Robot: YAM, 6 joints.
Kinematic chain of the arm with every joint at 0, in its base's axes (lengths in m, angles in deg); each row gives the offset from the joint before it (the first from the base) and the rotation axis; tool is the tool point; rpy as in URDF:
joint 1: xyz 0 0 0.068 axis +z
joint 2: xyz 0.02 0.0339 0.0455 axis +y
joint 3: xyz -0.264 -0.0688 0 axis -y
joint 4: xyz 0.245 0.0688 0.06 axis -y
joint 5: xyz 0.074 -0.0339 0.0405 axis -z
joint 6: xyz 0.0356 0 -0.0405 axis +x
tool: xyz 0 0 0 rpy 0 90 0
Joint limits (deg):
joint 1: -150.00..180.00
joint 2: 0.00..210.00
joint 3: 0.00..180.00
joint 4: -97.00..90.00
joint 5: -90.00..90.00
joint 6: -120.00..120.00
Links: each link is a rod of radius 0.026 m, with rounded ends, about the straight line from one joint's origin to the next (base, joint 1, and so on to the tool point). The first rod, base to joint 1, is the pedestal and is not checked.
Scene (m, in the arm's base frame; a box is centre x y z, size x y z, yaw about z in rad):
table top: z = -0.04
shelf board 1: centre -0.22 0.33 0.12 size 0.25 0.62 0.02 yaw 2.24
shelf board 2: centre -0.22 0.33 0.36 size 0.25 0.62 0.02 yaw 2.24
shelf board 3: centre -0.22 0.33 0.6 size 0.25 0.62 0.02 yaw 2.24
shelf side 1: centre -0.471 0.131 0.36 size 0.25 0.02 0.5 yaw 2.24
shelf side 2: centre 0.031 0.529 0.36 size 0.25 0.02 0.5 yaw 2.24
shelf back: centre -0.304 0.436 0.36 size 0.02 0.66 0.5 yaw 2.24
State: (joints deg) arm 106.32 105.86 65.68 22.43 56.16 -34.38
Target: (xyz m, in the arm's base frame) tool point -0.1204 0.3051 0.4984
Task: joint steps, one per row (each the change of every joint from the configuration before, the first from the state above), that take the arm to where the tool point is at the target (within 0.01 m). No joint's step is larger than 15 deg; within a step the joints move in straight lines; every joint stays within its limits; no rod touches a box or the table.
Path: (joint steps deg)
1: -5.53 -11.49 -10.62 -2.72 2.90 0.00
2: -5.53 -11.50 -10.62 -2.73 2.91 0.00
3: -5.54 -11.49 -10.62 -2.72 2.90 0.00
4: 5.95 -4.24 11.91 3.69 -1.54 0.00
5: 5.94 -4.24 11.91 3.69 -1.55 0.00
6: 5.95 -4.24 11.92 3.69 -1.54 0.00
7: 4.51 13.91 9.92 1.43 -3.08 0.00
8: 4.51 13.92 9.93 1.42 -3.08 0.00

